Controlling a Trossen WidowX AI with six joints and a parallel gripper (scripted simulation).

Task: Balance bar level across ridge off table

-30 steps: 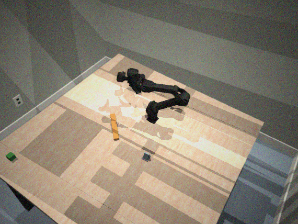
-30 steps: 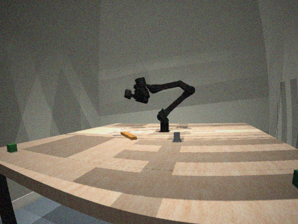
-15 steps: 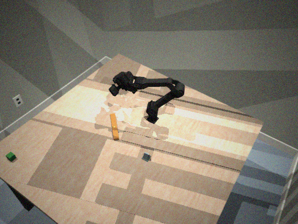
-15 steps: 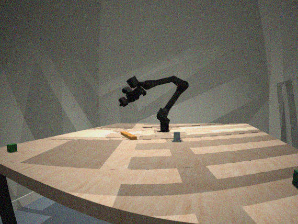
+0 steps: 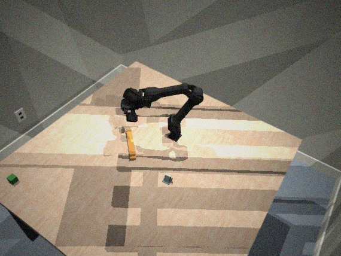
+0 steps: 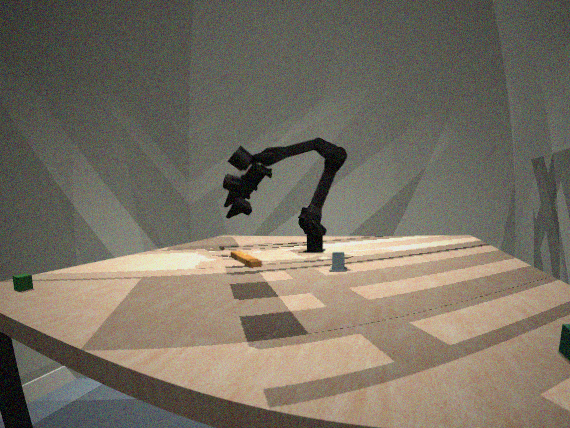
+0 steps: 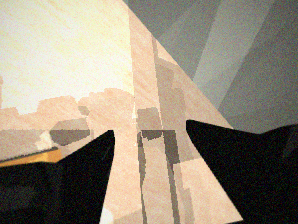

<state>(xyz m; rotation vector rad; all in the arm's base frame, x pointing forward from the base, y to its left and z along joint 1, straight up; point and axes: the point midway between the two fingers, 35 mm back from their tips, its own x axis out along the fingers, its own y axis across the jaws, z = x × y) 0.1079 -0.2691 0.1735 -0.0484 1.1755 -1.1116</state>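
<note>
My gripper tip is 11 cm short of the orange bar, 12 cm to the right of it and 14 cm above it. From my gripper tip the other things lie so: small green cube: 63 cm ahead, 21 cm to the right, 13 cm below.
</note>
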